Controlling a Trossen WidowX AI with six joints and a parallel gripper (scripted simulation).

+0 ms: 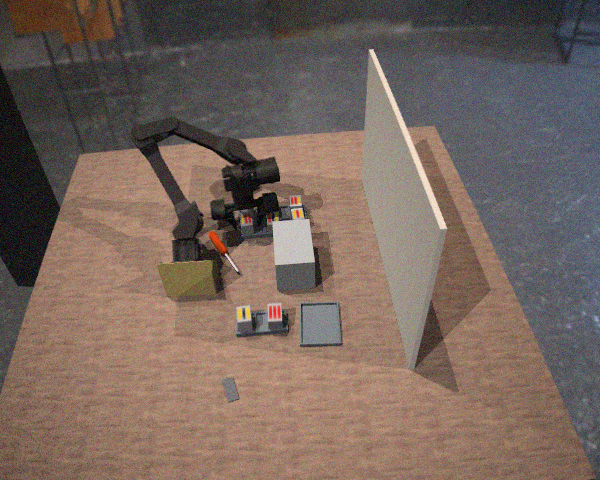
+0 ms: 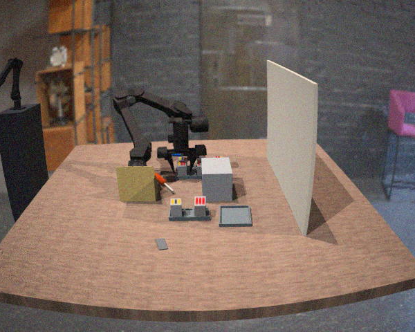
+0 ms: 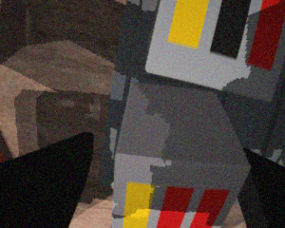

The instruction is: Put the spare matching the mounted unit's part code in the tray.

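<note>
Now: gripper tip 22 cm short of the grey tray, 32 cm to the left of it and 1 cm above it. Also, from my gripper tip: mounted grey unit (14 cm ahead, 12 cm to the right, 3 cm above); rack (7 cm ahead, 33 cm to the right, 1 cm below); grey spare (3 cm above).
</note>
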